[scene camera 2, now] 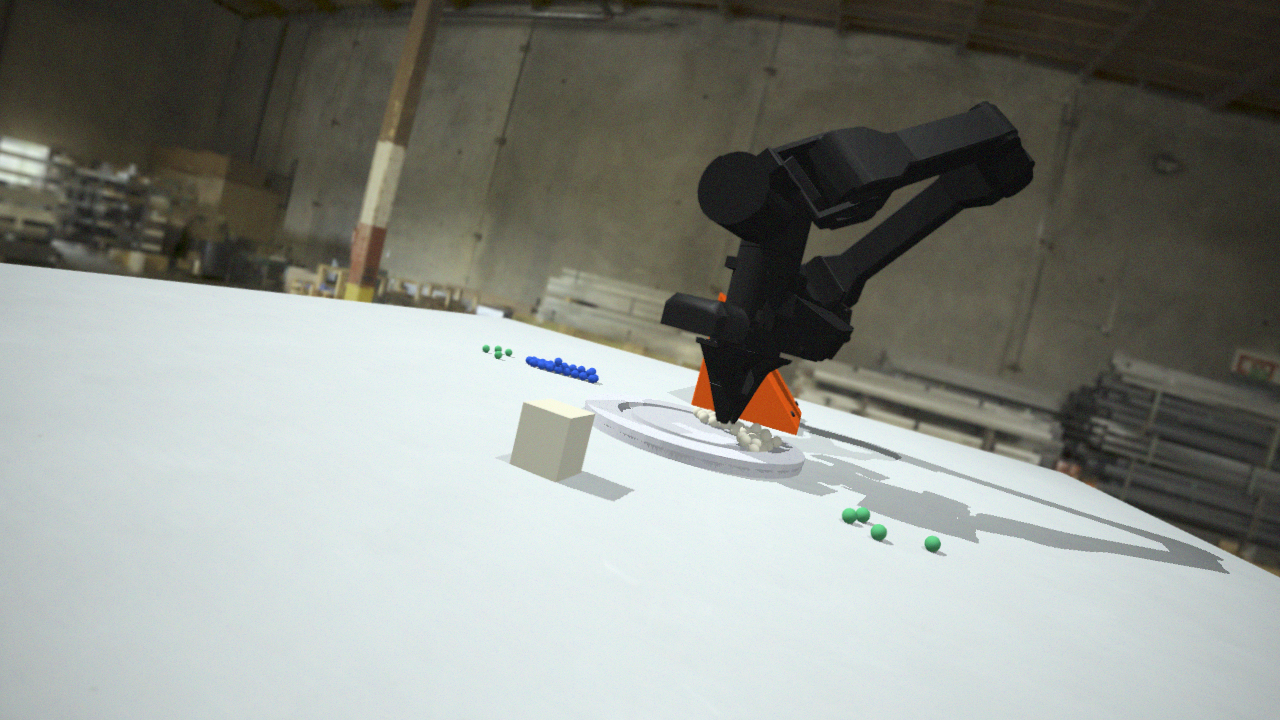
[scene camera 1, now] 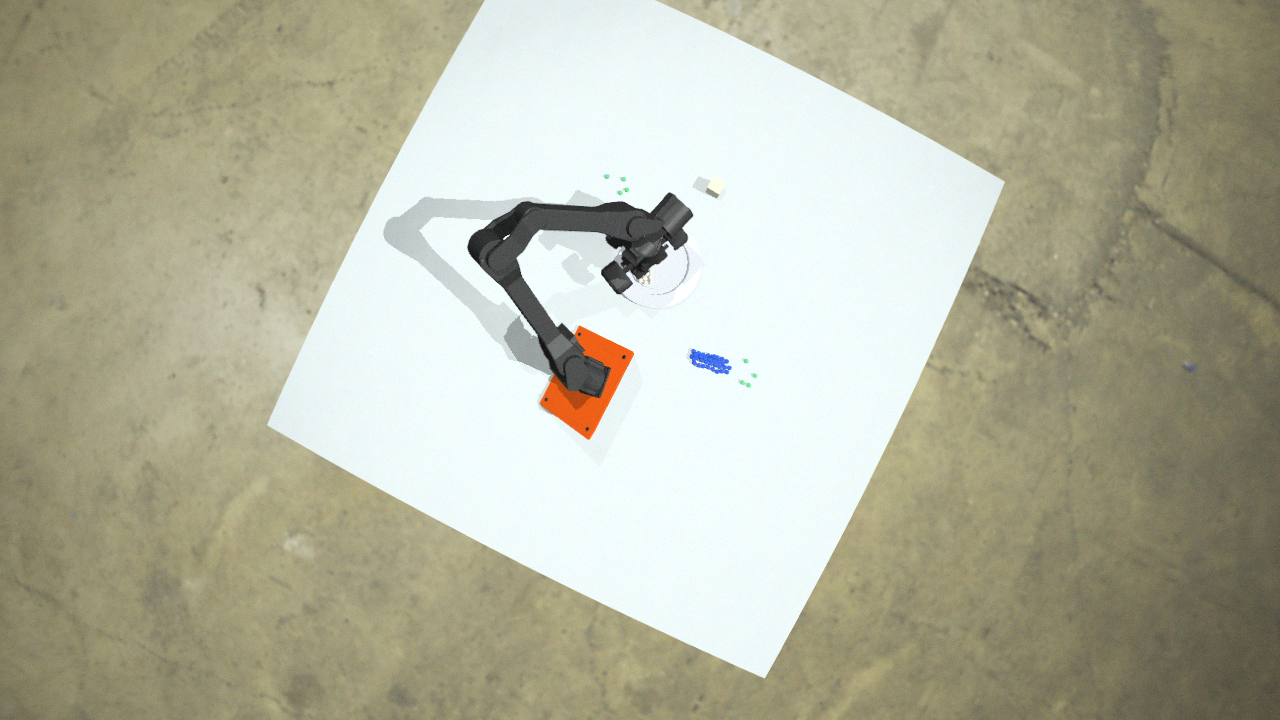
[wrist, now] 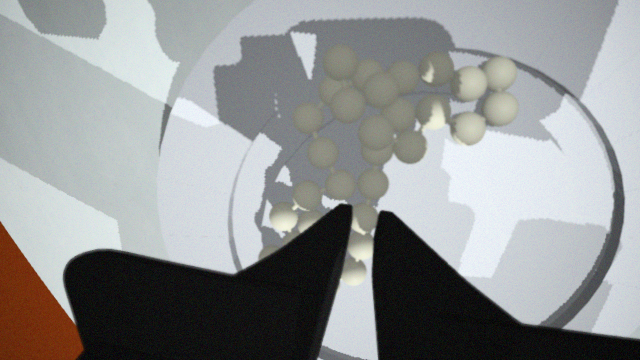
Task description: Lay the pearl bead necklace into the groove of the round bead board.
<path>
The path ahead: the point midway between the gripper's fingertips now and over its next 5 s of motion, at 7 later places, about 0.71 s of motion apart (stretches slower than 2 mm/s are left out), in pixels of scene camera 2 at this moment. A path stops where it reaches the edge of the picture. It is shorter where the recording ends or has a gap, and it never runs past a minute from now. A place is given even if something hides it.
The gripper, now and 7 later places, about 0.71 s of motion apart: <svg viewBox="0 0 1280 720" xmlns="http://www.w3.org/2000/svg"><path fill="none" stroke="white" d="M725 422L684 408L631 395L623 397L627 395L662 392L718 391L758 395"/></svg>
</path>
